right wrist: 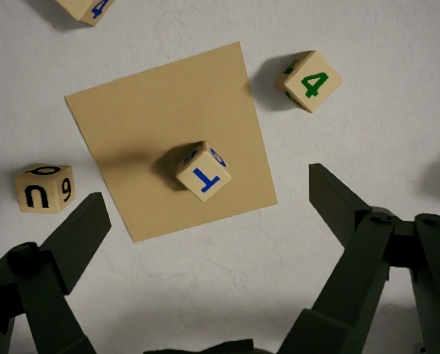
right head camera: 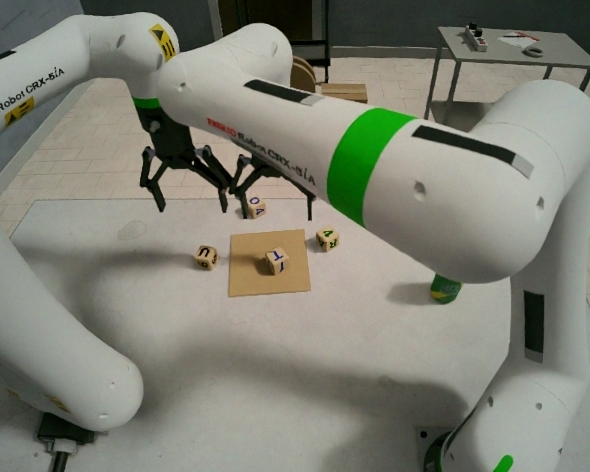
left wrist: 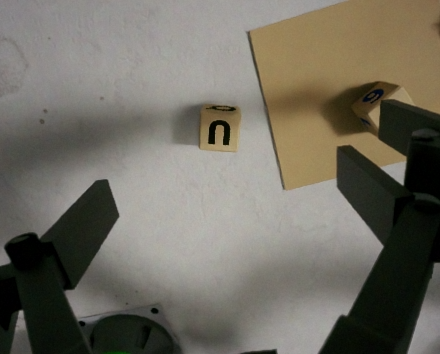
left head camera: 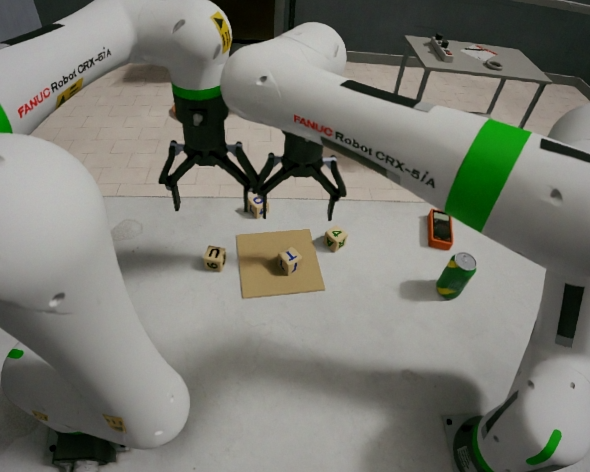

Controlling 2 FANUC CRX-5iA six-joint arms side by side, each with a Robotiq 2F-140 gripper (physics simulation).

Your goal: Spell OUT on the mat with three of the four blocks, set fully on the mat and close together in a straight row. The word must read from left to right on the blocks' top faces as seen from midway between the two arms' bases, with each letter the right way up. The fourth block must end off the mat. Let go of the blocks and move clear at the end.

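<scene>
The U block (left head camera: 214,258) (right head camera: 206,257) (left wrist: 220,128) (right wrist: 45,189) lies left of the tan mat (left head camera: 255,289) (right head camera: 242,287) (left wrist: 300,55) (right wrist: 125,110), its U upside down in the head views. The T block (left head camera: 289,261) (right head camera: 276,261) (left wrist: 371,107) (right wrist: 204,172) sits on the mat, turned askew. The O block (left head camera: 257,206) (right head camera: 256,207) (right wrist: 86,11) lies behind the mat. A block with a green 4 on top (left head camera: 335,239) (right head camera: 327,239) (right wrist: 311,82) lies right of it. My left gripper (left head camera: 211,209) (right head camera: 192,210) (left wrist: 222,183) and right gripper (left head camera: 297,218) (right head camera: 277,218) (right wrist: 208,195) hang open and empty above the table.
The two grippers' inner fingers are close together in the head views. A green can (left head camera: 455,277) (right head camera: 445,290) stands to the right, with an orange multimeter (left head camera: 440,230) behind it. The right arm crosses above the table's right side and hides the multimeter in the right head view.
</scene>
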